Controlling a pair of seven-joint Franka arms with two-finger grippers.
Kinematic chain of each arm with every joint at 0, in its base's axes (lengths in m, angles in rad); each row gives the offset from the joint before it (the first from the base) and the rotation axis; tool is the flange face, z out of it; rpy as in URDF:
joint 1: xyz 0 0 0.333 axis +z
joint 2: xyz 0 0 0 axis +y
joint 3: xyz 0 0 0.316 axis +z
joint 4: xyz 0.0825 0 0 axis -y
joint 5: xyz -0.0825 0 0.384 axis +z
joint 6: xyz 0 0 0 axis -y
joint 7: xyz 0.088 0 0 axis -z
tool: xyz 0 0 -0.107 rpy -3.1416 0 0
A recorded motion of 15 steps. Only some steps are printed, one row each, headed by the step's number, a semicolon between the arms.
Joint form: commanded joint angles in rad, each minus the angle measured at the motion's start. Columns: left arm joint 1, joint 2, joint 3, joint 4, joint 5, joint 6, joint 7; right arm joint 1, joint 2, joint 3, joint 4, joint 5, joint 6, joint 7.
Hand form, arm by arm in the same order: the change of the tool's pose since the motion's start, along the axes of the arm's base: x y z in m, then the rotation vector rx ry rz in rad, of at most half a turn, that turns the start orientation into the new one. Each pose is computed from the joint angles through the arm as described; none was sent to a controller.
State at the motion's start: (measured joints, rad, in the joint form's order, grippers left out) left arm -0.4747 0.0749 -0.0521 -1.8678 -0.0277 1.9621 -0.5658; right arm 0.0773 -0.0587 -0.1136 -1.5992 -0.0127 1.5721 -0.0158
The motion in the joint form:
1: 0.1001 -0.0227 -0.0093 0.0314 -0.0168 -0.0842 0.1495; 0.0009 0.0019 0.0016 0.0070 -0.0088 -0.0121 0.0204
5: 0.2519 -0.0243 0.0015 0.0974 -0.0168 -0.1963 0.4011; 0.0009 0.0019 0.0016 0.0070 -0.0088 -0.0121 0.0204
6: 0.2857 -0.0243 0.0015 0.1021 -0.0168 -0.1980 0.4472; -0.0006 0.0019 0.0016 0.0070 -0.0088 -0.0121 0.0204
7: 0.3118 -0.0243 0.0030 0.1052 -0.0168 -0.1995 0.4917; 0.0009 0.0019 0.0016 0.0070 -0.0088 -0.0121 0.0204
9: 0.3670 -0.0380 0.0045 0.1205 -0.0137 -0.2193 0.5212; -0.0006 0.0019 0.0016 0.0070 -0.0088 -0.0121 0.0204
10: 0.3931 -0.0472 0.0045 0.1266 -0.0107 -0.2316 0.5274; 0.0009 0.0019 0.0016 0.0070 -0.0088 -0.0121 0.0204
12: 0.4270 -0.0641 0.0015 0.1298 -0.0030 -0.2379 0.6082; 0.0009 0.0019 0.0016 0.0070 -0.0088 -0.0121 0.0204
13: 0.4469 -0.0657 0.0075 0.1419 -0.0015 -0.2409 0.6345; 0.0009 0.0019 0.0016 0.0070 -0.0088 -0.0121 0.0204
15: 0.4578 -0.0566 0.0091 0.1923 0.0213 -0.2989 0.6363; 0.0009 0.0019 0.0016 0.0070 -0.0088 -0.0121 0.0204
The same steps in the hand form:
1: 0.0172 0.0486 0.0208 -0.0024 0.0287 -0.0560; -0.0006 0.0005 0.0012 -0.0083 0.0071 -0.0184
5: 0.0467 0.1365 0.0436 0.0010 0.0625 -0.1494; -0.0006 0.0005 0.0012 -0.0083 0.0071 -0.0184
6: 0.0521 0.1551 0.0457 -0.0020 0.0579 -0.1618; -0.0006 -0.0003 0.0012 -0.0083 0.0071 -0.0199
7: 0.0559 0.1705 0.0471 -0.0042 0.0547 -0.1787; -0.0006 0.0005 0.0012 -0.0083 0.0071 -0.0184
9: 0.0590 0.2029 0.0605 -0.0037 0.0439 -0.1530; -0.0006 -0.0003 0.0012 -0.0083 0.0071 -0.0199
10: 0.0587 0.2181 0.0676 -0.0013 0.0404 -0.1342; -0.0006 0.0005 0.0012 -0.0083 0.0071 -0.0184
12: 0.0568 0.2365 0.0781 0.0047 0.0236 -0.1855; -0.0006 0.0005 0.0012 -0.0083 0.0071 -0.0184
13: 0.0586 0.2511 0.0846 0.0059 0.0121 -0.1862; -0.0006 0.0005 0.0012 -0.0083 0.0071 -0.0184
15: 0.0592 0.2603 0.0985 0.0274 0.0294 -0.1797; -0.0006 0.0005 0.0012 -0.0083 0.0071 -0.0184

